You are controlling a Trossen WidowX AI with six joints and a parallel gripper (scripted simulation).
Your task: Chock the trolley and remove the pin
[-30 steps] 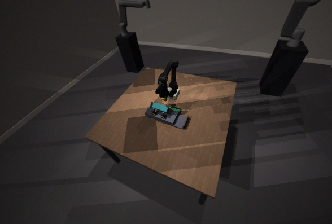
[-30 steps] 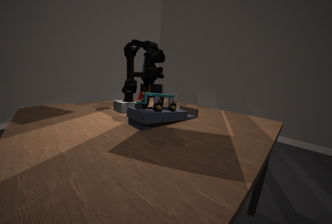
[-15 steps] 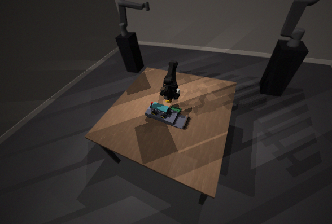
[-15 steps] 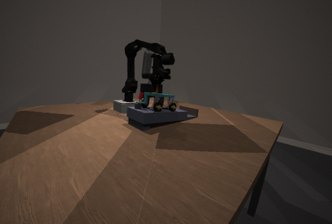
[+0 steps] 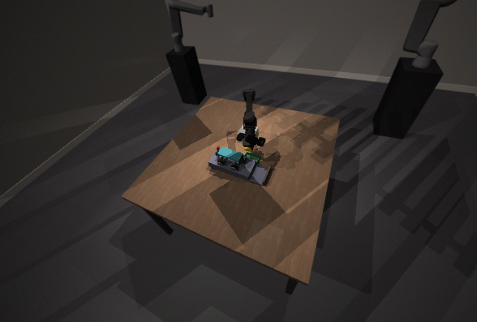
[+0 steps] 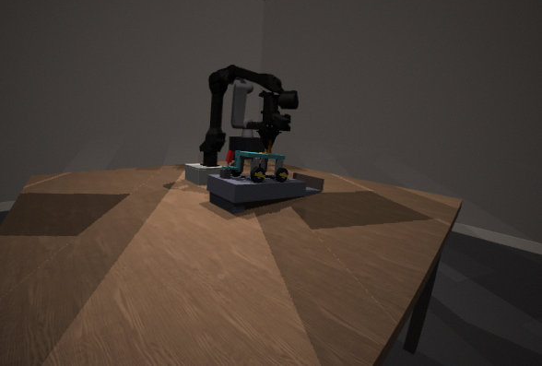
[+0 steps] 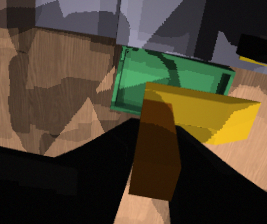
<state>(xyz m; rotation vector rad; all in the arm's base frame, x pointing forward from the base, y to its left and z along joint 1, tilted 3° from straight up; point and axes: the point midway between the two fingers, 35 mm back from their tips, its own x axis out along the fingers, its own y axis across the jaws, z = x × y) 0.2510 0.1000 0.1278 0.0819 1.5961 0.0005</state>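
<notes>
The red-headed stop pin lies 60 mm ahead of my gripper tip, 240 mm to the right of it and 30 mm below it. The rest, counted from my gripper tip: teal trolley 90 mm ahead, 130 mm to the right, 50 mm below; then yellow chock 20 mm to the right, 10 mm below; then grey ramp 90 mm ahead, 130 mm to the right, 110 mm below.
</notes>
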